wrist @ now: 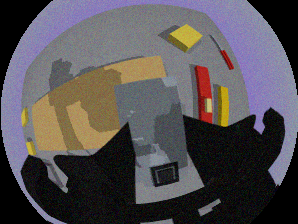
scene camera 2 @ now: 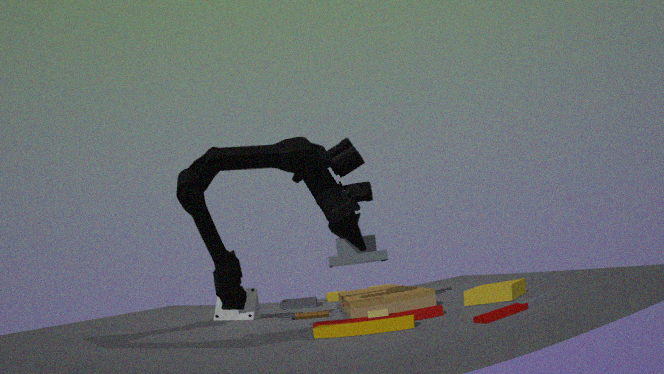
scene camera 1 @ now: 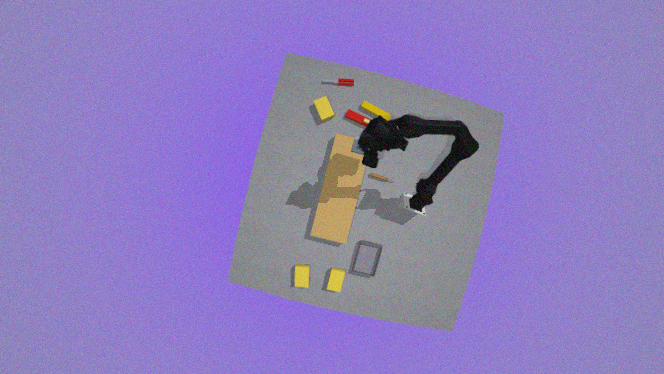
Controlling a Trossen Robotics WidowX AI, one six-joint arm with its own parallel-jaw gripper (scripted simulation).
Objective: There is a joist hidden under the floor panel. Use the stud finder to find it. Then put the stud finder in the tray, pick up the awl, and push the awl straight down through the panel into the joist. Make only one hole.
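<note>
Stud finder (scene camera 2: pixel 348 254), (wrist: pixel 153 108). Red bar (scene camera 2: pixel 434 311), (wrist: pixel 204 89). Yellow bar (scene camera 2: pixel 405 322). Yellow block (scene camera 2: pixel 508 290). Grey tray (scene camera 1: pixel 367 258). My gripper (scene camera 2: pixel 363 251), (wrist: pixel 153 121).
</note>
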